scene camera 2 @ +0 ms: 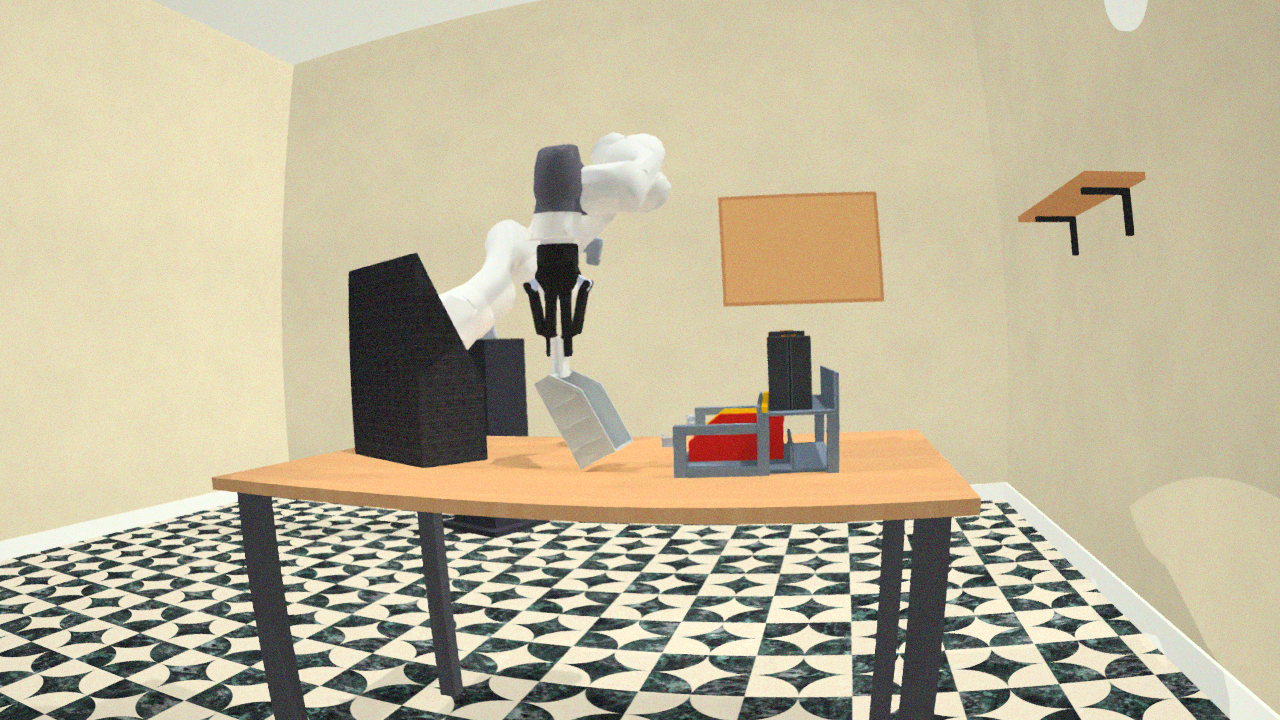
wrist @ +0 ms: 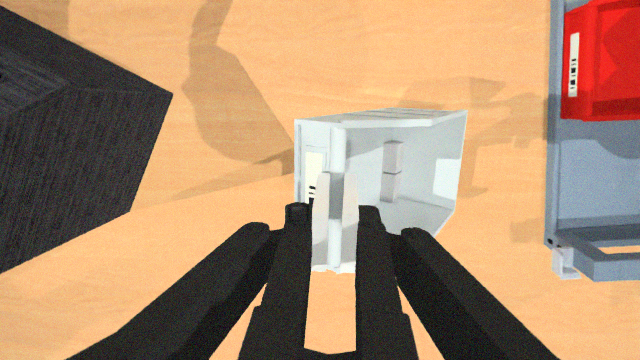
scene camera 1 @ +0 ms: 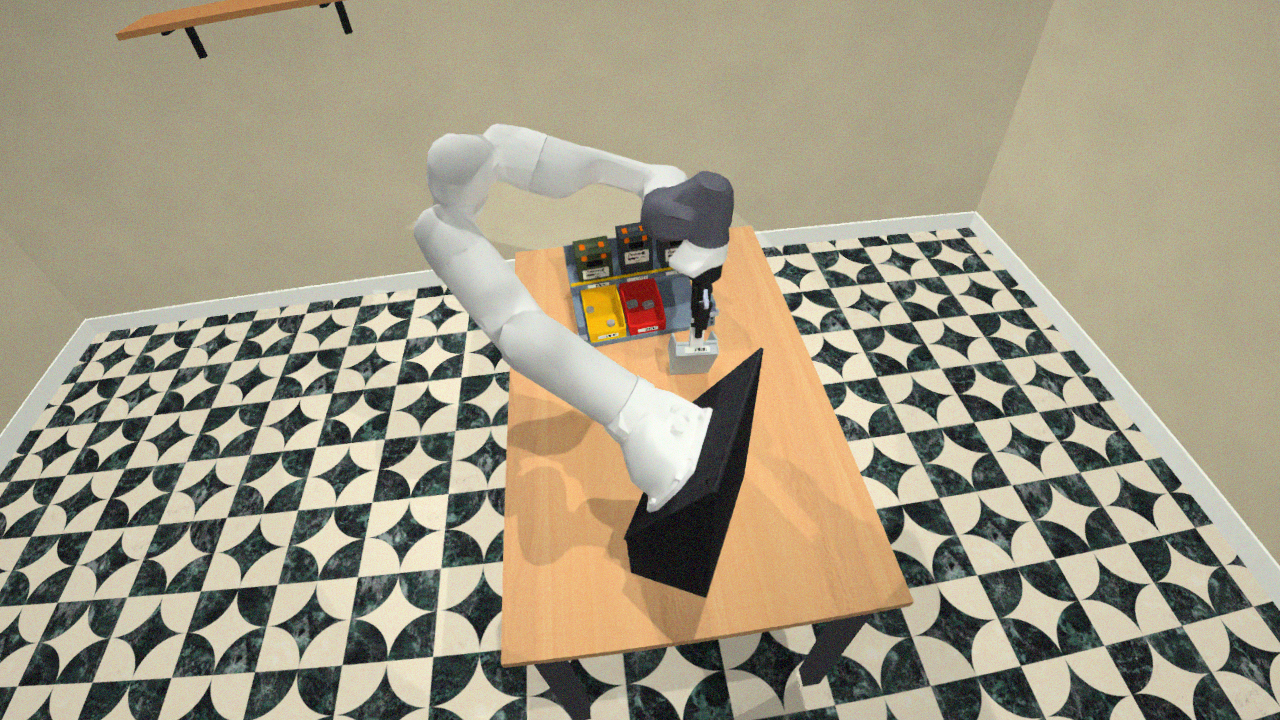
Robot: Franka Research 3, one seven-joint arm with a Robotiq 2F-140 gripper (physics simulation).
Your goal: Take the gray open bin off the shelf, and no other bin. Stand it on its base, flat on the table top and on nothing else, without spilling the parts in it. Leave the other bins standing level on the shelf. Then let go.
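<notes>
The gray open bin [scene camera 1: 691, 360] [scene camera 2: 586, 420] [wrist: 422, 172] is off the shelf, in front of it. My gripper [scene camera 1: 697, 339] [scene camera 2: 559, 360] [wrist: 336, 195] points down and is shut on the bin's upper front rim. The bin hangs steeply tilted, front end up. Its lower back edge is close to the table top [scene camera 1: 572, 591] [scene camera 2: 581, 512]; I cannot tell whether it touches. Small gray parts [wrist: 392, 170] lie inside toward its lower end. The blue-gray shelf [scene camera 1: 575, 300] [scene camera 2: 832, 438] [wrist: 553, 150] holds the red bin [scene camera 1: 652, 320] [scene camera 2: 711, 447] [wrist: 615, 75] and yellow bin [scene camera 1: 597, 299] [scene camera 2: 733, 412], apparently level.
Dark cases with orange latches [scene camera 1: 592, 260] [scene camera 2: 789, 371] stand on the shelf's upper level. The black wedge-shaped arm mount [scene camera 1: 684, 541] [scene camera 2: 416, 385] [wrist: 75, 150] stands on the table, on the bin's other side from the shelf. A small clear catch [wrist: 565, 265] sticks out at the shelf's front corner.
</notes>
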